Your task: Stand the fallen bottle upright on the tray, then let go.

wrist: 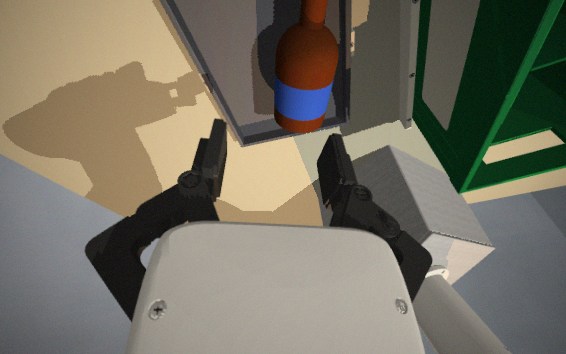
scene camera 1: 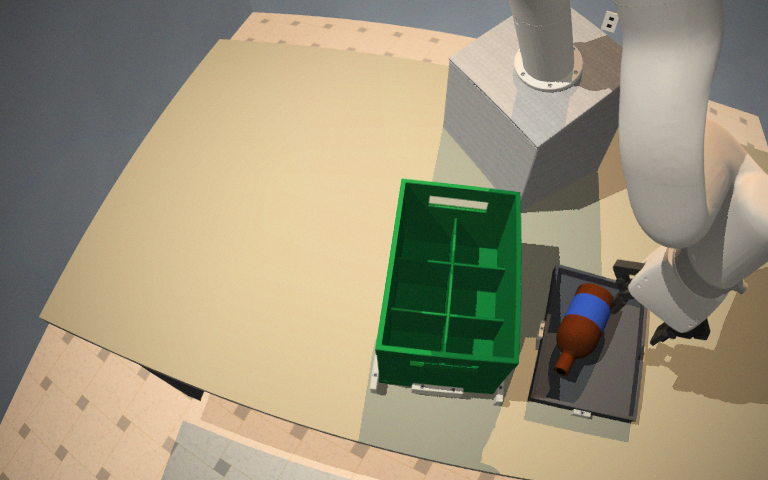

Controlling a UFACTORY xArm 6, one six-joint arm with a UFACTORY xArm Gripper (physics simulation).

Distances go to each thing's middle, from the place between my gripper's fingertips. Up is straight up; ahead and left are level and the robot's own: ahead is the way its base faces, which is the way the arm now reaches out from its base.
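Scene:
There's the brown bottle [scene camera 1: 577, 337], and my gripper is 40 mm past it, 20 mm to the left of it and 150 mm above it.

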